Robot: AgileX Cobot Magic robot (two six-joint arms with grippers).
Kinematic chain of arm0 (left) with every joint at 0, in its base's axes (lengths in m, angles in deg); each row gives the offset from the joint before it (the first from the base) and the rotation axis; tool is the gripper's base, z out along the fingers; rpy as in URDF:
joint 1: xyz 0 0 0.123 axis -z
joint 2: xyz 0 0 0 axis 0.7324 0.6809 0
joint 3: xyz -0.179 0.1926 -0.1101 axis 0.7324 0.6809 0
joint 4: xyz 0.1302 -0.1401 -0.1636 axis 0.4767 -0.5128 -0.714
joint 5: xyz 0 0 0 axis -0.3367 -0.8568 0.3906
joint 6: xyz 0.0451 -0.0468 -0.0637 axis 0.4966 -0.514 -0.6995
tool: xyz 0 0 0 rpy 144 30.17 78.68
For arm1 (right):
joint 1: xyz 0 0 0.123 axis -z
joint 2: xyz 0 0 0 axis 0.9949 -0.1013 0
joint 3: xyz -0.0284 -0.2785 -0.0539 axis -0.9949 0.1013 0
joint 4: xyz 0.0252 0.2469 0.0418 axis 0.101 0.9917 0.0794
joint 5: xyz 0 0 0 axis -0.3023 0.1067 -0.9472
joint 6: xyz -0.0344 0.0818 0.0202 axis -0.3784 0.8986 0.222
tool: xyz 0 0 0 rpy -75.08 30.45 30.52
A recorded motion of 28 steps. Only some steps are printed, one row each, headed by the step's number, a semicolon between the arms.
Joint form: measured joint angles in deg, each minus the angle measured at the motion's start. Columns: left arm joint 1, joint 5, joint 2, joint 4, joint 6, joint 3; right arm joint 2, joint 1, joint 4, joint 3, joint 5, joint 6.
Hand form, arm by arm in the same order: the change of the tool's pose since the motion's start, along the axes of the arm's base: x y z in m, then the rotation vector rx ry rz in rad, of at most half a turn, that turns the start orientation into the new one. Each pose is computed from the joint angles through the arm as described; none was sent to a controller.
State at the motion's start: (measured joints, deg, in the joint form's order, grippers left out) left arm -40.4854 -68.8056 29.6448 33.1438 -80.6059 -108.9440; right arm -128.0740 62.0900 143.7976 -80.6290 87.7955 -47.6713
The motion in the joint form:
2: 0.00 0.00 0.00 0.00 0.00 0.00; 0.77 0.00 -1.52 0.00 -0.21 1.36
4: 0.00 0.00 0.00 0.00 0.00 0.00; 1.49 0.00 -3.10 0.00 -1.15 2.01
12: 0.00 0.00 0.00 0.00 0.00 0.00; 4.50 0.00 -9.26 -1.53 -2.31 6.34
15: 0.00 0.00 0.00 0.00 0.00 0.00; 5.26 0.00 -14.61 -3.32 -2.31 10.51
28: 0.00 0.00 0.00 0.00 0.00 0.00; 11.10 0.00 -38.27 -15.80 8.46 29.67
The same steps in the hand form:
2: 0.0000 0.0000 0.0000 0.0000 0.0000 0.0000; -0.0013 -0.0014 0.0031 -0.0175 -0.0023 0.0021
4: 0.0000 0.0000 0.0000 0.0000 0.0000 0.0000; -0.0015 -0.0031 0.0053 -0.0404 -0.0216 0.0023
12: 0.0000 0.0000 0.0000 0.0000 0.0000 0.0000; -0.0011 -0.0076 0.0230 -0.1024 -0.0792 0.0090
15: 0.0000 0.0000 0.0000 0.0000 0.0000 0.0000; 0.0014 -0.0103 0.0300 -0.1611 -0.0947 0.0167
28: 0.0000 0.0000 0.0000 0.0000 0.0000 0.0000; 0.0045 -0.0276 0.1002 -0.4045 -0.1705 0.0613

